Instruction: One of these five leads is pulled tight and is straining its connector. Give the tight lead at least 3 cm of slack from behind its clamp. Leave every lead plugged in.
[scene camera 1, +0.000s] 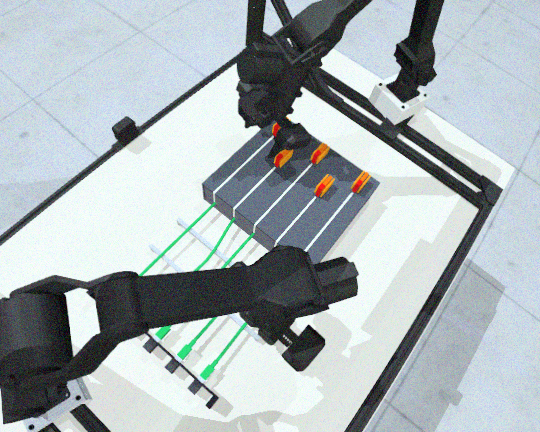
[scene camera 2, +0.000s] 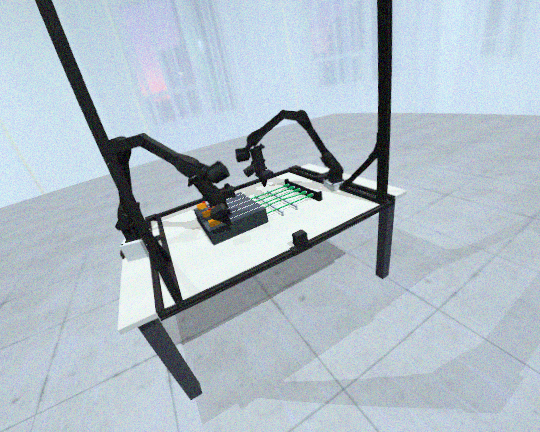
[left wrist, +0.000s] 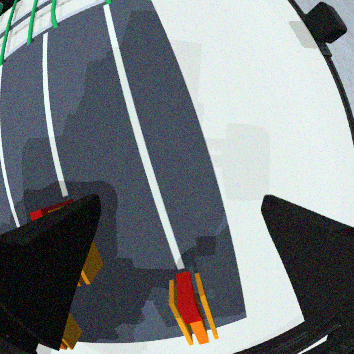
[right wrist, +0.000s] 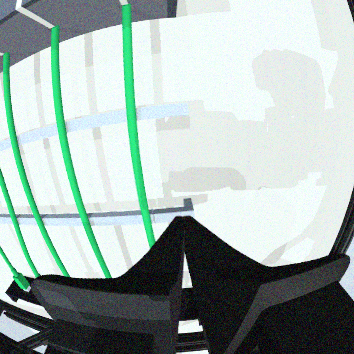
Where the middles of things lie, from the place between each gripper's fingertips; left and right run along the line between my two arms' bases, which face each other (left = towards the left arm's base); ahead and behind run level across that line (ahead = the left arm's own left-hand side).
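The red clamp tab (left wrist: 186, 304) sits 3 cm above my right hand, 27 cm behind it and 30 cm to the left of it. From that same right hand I find the orange clamp (left wrist: 198, 327) 27 cm behind, 32 cm to the left and 2 cm above.
My left hand, meanwhile, is 50 mm to the right of the red clamp tab, 10 mm short of it and 10 mm below it, while the orange clamp is 60 mm to the left of my left hand. By its middle, the orange clamp is nearer to my left hand than to my right hand, and going by its middle, the red clamp tab is nearer to my left hand than to my right hand as well.
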